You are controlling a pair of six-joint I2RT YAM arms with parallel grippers.
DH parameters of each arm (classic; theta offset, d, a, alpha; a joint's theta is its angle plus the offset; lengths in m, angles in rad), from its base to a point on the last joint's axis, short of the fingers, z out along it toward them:
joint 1: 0 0.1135 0.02 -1.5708
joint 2: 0 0 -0.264 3.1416
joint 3: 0.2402 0 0.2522 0
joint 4: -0.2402 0 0.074 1.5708
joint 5: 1.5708 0 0 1.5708
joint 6: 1.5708 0.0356 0 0
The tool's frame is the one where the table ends.
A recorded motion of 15 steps. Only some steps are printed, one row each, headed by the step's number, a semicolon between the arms.
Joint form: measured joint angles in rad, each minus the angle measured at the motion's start. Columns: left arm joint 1, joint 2, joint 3, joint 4, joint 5, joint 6; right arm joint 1, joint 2, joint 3, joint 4, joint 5, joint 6.
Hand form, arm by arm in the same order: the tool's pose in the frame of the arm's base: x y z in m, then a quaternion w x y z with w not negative. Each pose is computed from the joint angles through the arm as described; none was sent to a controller.
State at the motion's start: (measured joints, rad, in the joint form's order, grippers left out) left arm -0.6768 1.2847 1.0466 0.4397 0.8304 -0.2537; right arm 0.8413 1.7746 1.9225 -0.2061 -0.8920 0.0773
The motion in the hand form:
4: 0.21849 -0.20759 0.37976 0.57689 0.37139 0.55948 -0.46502; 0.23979 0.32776 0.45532 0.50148 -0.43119 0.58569 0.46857
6: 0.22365 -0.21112 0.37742 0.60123 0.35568 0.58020 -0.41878; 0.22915 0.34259 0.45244 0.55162 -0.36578 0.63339 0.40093
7: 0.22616 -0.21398 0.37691 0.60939 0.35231 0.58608 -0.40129; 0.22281 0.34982 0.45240 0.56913 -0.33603 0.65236 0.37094
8: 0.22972 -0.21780 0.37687 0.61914 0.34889 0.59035 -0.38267; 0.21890 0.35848 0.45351 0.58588 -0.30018 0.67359 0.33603
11: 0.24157 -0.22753 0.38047 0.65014 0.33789 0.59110 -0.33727; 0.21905 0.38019 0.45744 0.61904 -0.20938 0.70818 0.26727
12: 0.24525 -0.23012 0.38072 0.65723 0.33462 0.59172 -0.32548; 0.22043 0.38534 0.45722 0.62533 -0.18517 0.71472 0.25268
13: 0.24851 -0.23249 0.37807 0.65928 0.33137 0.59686 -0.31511; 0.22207 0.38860 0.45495 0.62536 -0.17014 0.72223 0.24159
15: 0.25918 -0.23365 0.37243 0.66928 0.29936 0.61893 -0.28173; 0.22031 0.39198 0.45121 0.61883 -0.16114 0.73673 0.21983
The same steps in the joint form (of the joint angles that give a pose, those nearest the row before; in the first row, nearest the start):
4: -0.0197 -0.0011 0.0007 -0.0870 -0.2656 0.0988; 0.0568 -0.0349 -0.0645 0.0222 0.4049 0.0088
6: -0.0293 0.0149 0.0163 -0.1210 -0.3795 0.1594; 0.1240 -0.0262 -0.0628 0.0235 0.7055 0.0143
7: -0.0353 0.0273 0.0279 -0.1314 -0.4198 0.1843; 0.1577 -0.0165 -0.0483 0.0128 0.8379 0.0205
8: -0.0415 0.0455 0.0440 -0.1362 -0.4620 0.2108; 0.1889 0.0101 -0.0061 -0.0138 0.9819 0.0321
11: -0.0500 0.1014 0.0964 -0.1209 -0.5601 0.2742; 0.2370 0.1123 0.1470 -0.0744 1.2736 0.0794
12: -0.0510 0.1179 0.1097 -0.1152 -0.5844 0.2895; 0.2445 0.1408 0.1858 -0.0870 1.3383 0.0966
13: -0.0521 0.1324 0.1149 -0.1144 -0.6072 0.2992; 0.2475 0.1603 0.2096 -0.1057 1.3780 0.1137
15: -0.0438 0.1636 0.1254 -0.1083 -0.7023 0.2987; 0.2580 0.1803 0.2422 -0.1643 1.4289 0.1314

